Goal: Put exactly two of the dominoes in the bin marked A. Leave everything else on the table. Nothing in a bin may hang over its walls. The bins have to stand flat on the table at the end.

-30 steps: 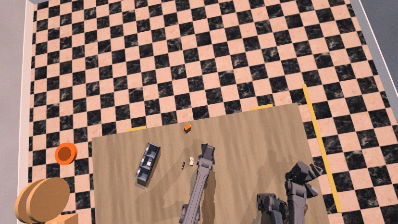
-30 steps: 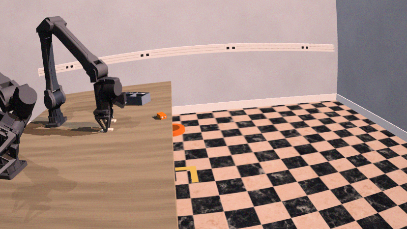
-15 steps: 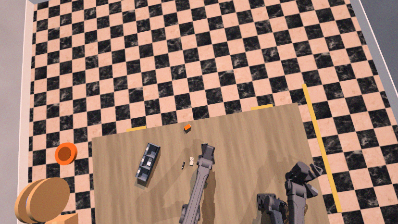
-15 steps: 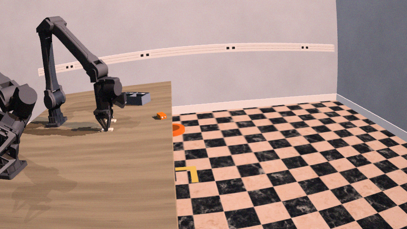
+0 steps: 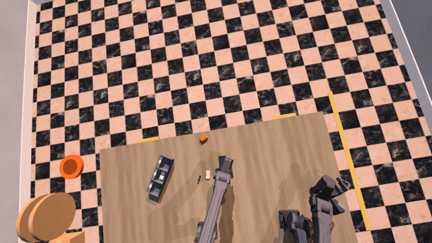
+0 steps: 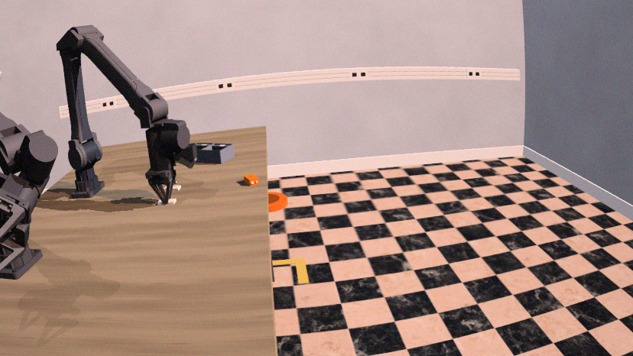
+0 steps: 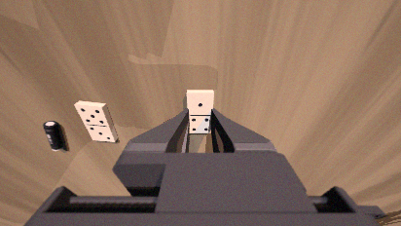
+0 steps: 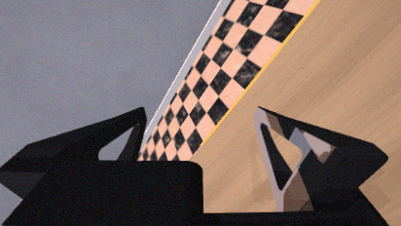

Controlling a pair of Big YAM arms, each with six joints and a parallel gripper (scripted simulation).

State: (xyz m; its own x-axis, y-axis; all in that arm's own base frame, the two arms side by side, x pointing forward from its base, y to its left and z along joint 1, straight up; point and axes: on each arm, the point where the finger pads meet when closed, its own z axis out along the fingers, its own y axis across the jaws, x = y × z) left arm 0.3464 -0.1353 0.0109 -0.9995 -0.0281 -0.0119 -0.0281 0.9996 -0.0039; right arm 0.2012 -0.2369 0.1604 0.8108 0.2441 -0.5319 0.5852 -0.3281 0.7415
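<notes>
Now: left hand 40 mm short of the bin row, 420 mm to the right of it and 10 mm below it.
</notes>
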